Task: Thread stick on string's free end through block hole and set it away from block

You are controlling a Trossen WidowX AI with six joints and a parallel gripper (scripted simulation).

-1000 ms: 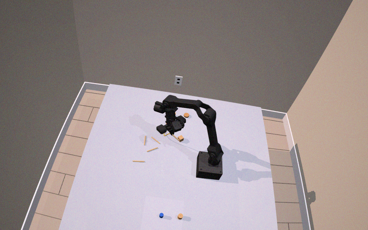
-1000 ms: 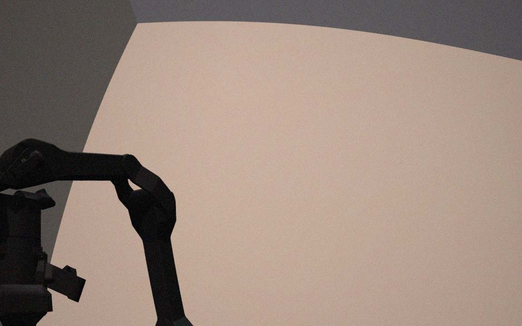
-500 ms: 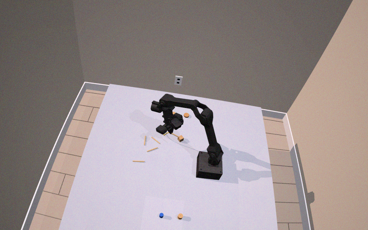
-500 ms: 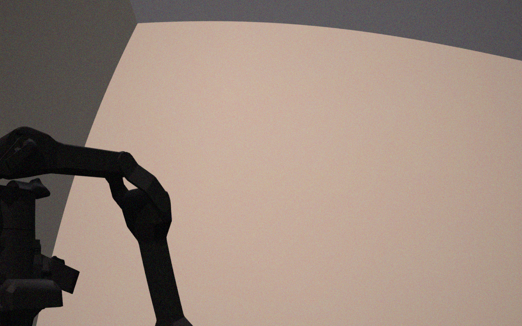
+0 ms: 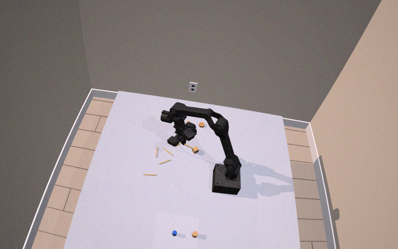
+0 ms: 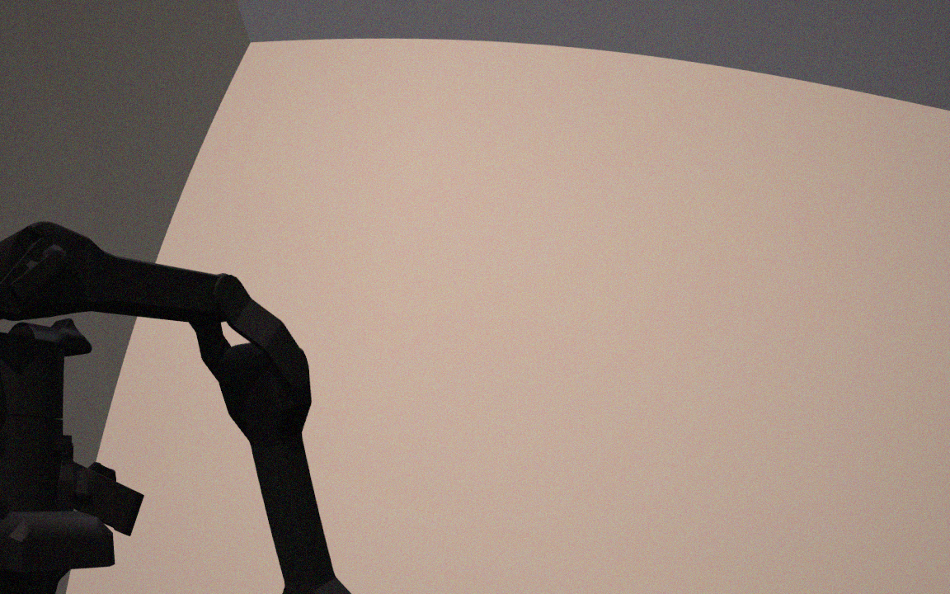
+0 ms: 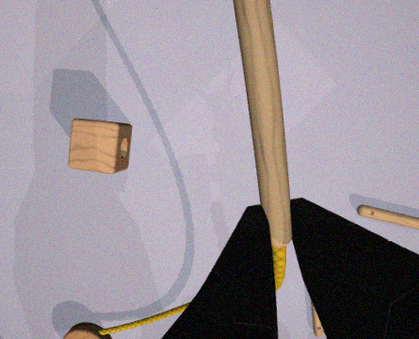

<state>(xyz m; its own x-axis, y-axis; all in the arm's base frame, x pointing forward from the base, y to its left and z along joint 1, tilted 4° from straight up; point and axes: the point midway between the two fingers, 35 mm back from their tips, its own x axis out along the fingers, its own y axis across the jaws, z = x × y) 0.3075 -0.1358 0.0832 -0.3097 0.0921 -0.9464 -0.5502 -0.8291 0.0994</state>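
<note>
Now: gripper tip 10 mm past the thin wooden stick, 10 mm to the right of it and 10 mm below it. Round my gripper tip: wooden block: 80 mm behind, 60 mm to the right, 120 mm below; then blue peg: 20 mm behind, 500 mm to the left, 120 mm below; then round wooden button: 20 mm ahead, 180 mm to the right, 130 mm below.
</note>
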